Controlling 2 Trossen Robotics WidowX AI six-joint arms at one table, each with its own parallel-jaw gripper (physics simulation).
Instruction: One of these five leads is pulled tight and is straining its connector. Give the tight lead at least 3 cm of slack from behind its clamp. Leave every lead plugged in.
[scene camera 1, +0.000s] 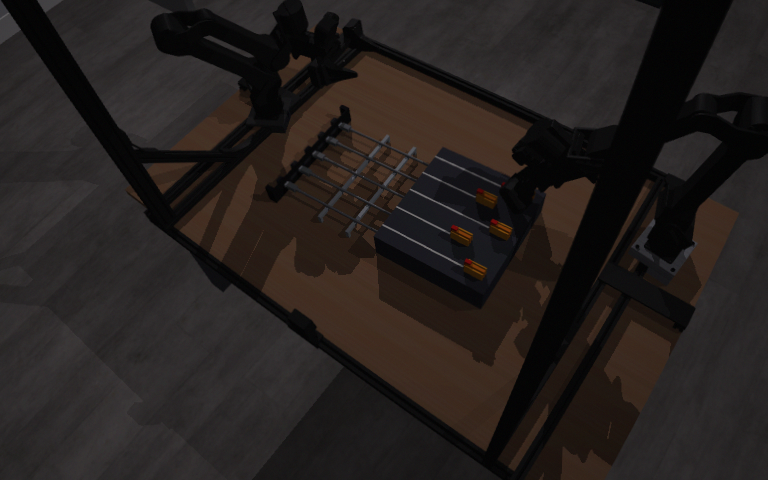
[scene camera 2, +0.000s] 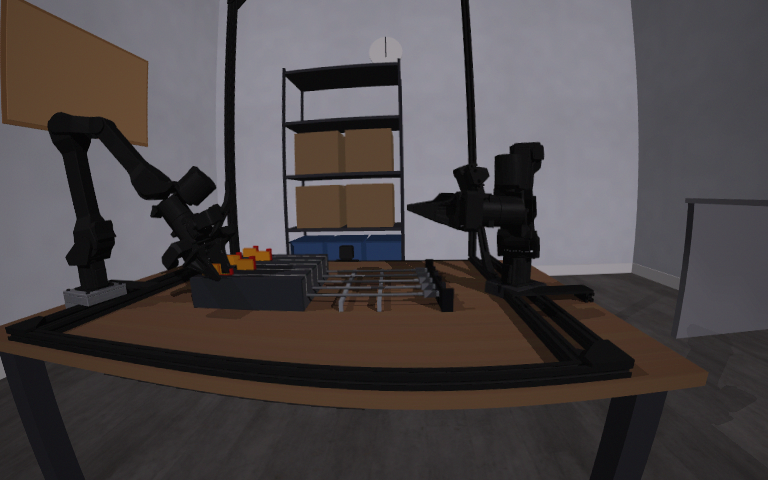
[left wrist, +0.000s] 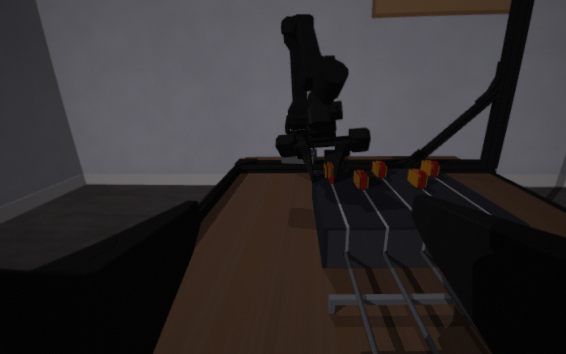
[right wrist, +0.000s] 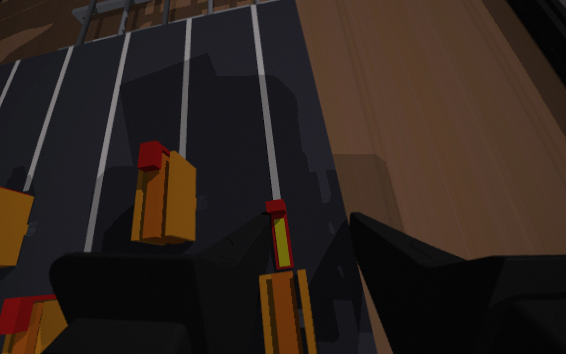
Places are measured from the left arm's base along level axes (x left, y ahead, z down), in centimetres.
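Pixels of known places: left gripper, fingertip midpoint: (scene camera 1: 368, 61) (scene camera 2: 409, 208) (left wrist: 306, 208); right gripper, fingertip midpoint: (scene camera 2: 225, 276) (left wrist: 323, 182) (right wrist: 310, 221); left arm's base at its link origin: (scene camera 1: 269, 110) (scene camera 2: 516, 282); right arm's base at its link origin: (scene camera 1: 664, 245) (scene camera 2: 94, 287).
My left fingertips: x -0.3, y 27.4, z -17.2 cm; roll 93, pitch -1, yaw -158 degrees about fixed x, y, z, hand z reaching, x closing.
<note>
For each thing: its middle in the pictures, then the offset to it from my left fingertips. "*": a spot on its surface instead.
- farthest lead at a spot on its surface: (right wrist: 265, 116) (scene camera 1: 478, 176) * dz +13.3, dx -19.3, dy +25.8 cm
- red plug at the middle of its body: (right wrist: 279, 234) dz +12.7, dx -22.2, dy +32.3 cm
- black frame rail at a spot on its surface: (scene camera 2: 382, 376) * dz +18.0, dx +19.0, dy +14.1 cm
Five grey leads (scene camera 1: 411, 214) run from a black clamp bar (scene camera 1: 274, 190) (scene camera 2: 445, 297) over two grey cross bars (scene camera 1: 354, 178) onto a dark block (scene camera 1: 430, 257) (scene camera 2: 249, 292) (right wrist: 222, 105). Each ends at an orange socket (scene camera 1: 474, 269) (right wrist: 163, 197). On the farthest lead (scene camera 1: 468, 171) (right wrist: 265, 116) the red plug (right wrist: 281, 242) sits partly out of its socket (right wrist: 285, 309), showing a yellow strip. My right gripper (scene camera 1: 513, 190) (scene camera 2: 215, 271) (left wrist: 323, 182) (right wrist: 310, 221) straddles this plug with its fingers apart; a gap shows on one side. My left gripper (scene camera 1: 344, 73) (scene camera 2: 411, 207) is open and empty, high beyond the clamp bar.
A black frame rail (scene camera 1: 449, 81) (scene camera 2: 382, 376) rings the wooden table. A dark upright post (scene camera 1: 573, 281) stands near my right arm. Behind the table a shelf rack (scene camera 2: 285, 157) holds cardboard boxes and a blue bin (scene camera 2: 373, 248).
</note>
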